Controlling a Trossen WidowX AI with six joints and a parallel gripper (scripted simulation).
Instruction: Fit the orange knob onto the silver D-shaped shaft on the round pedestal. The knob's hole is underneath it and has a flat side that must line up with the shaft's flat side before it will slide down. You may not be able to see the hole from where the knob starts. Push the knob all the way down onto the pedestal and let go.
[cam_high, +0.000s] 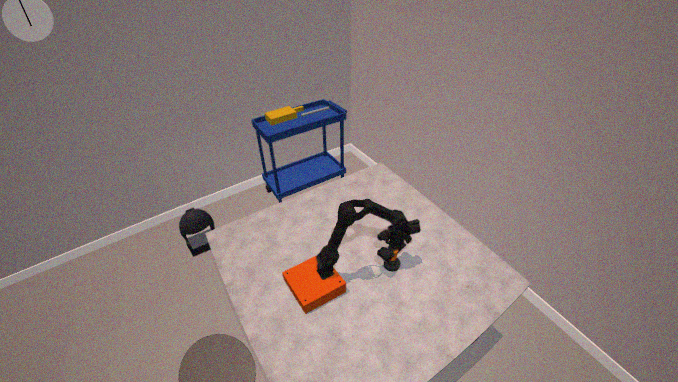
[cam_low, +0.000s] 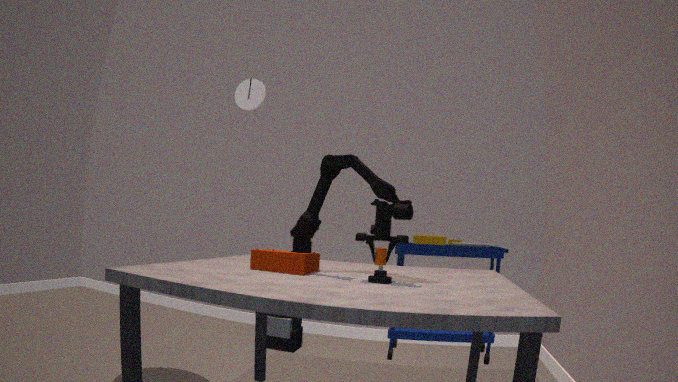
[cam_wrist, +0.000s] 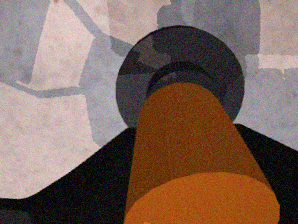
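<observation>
My gripper tip is 40 mm above the pedestal. Also, from my gripper tip: orange knob (30 mm above).
</observation>
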